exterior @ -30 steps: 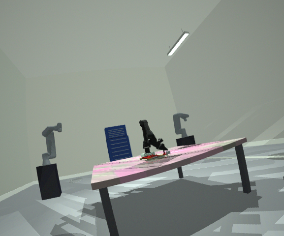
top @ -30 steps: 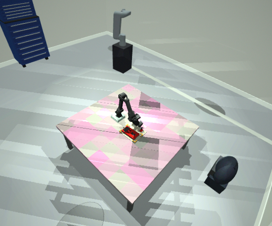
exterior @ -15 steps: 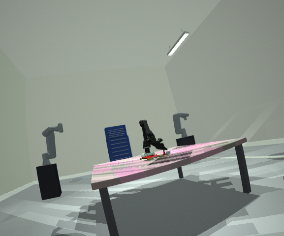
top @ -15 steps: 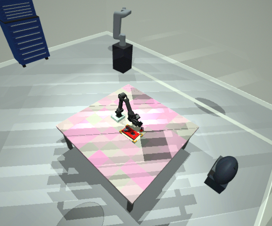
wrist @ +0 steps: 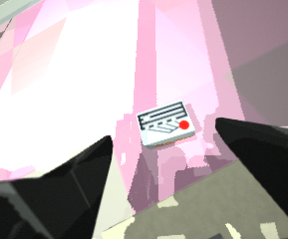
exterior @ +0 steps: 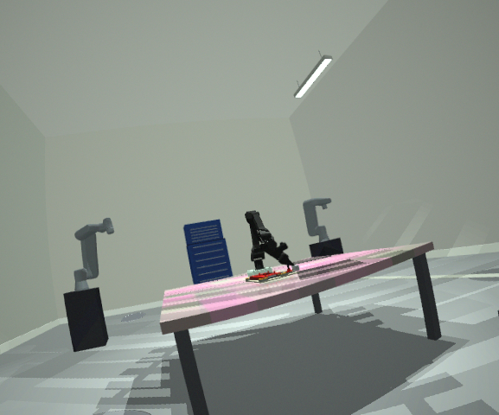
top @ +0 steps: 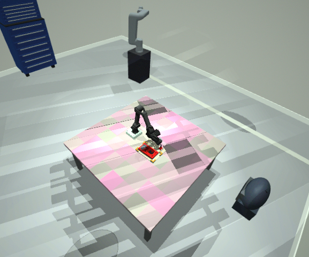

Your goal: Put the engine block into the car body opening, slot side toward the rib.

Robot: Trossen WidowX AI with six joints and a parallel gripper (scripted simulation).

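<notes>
Now: the grey engine block 10 mm ahead of my gripper tip, 20 mm to the left of it and 30 mm below it.
</notes>
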